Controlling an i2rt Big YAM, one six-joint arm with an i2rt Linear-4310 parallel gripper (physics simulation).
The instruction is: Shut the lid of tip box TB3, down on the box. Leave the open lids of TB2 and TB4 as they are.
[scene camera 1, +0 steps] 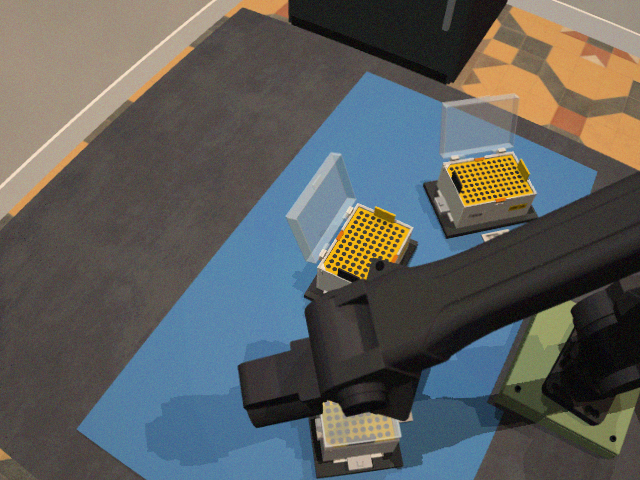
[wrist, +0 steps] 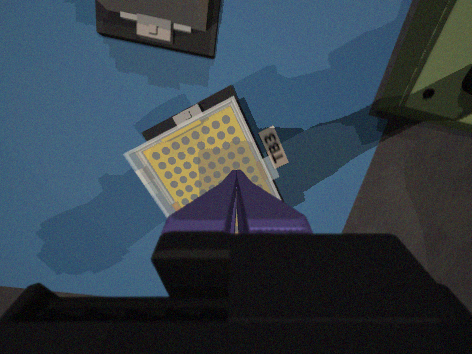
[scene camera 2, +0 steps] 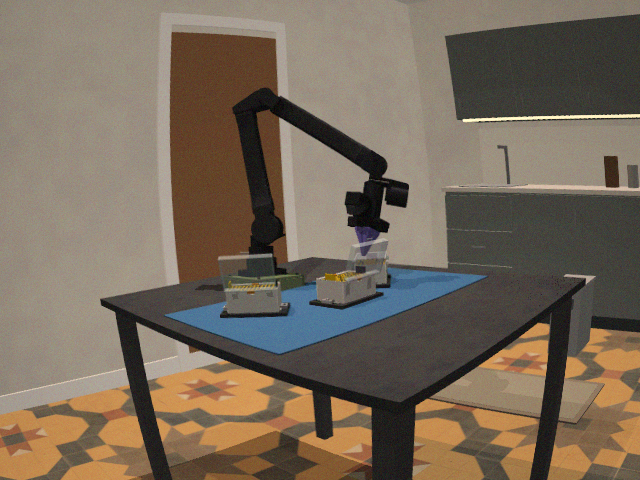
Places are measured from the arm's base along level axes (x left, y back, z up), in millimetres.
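Pixels of known places: gripper, fingertip midpoint: (wrist: pixel 236 177) (scene camera 2: pixel 363 255); arm's base, origin of the base link: (scene camera 1: pixel 586 372).
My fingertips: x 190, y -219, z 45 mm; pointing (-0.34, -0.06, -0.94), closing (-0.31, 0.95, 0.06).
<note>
For each thing: its top centre in the pictures, then the offset to it from my fingertips. "spot": a spot on its surface instead. Level surfaces: height alone.
- Tip box TB3, middle of its top: (wrist: pixel 233 192) (scene camera 1: pixel 365 389) (scene camera 2: pixel 366 255) dx +13, dy +1, dz -1 mm
- blue mat, its level: dz -78 mm
- dark table, its level: dz -81 mm
- middle box's upright lid, surface spot: (scene camera 1: pixel 321 206) spot: dx -151, dy -182, dz +21 mm
Tip box TB3 (scene camera 1: pixel 360 452) (scene camera 2: pixel 384 276) (wrist: pixel 272 189) has its clear lid (scene camera 1: pixel 356 427) (wrist: pixel 194 150) lying flat over the yellow rack; I see no gap in the wrist view. Its TB3 label (wrist: pixel 273 147) is beside it. My gripper (scene camera 2: pixel 364 253) (wrist: pixel 236 177) is shut and empty, purple fingertips pointing down over the lid; I cannot tell if they touch it. In scene camera 1 the arm hides the fingers. Two other boxes, the middle one (scene camera 1: pixel 364 242) (scene camera 2: pixel 346 289) and the far one (scene camera 1: pixel 491 180) (scene camera 2: pixel 253 299), have lids standing open; their labels are unreadable.
The boxes stand on a blue mat (scene camera 1: pixel 217 330) (scene camera 2: pixel 289 338) on the dark table (scene camera 1: pixel 129 206) (scene camera 2: pixel 413 351). The middle box's upright lid (scene camera 1: pixel 321 206) rises near the arm's wrist. The green base plate (scene camera 1: pixel 537 372) (wrist: pixel 445 65) lies on the robot's side.
</note>
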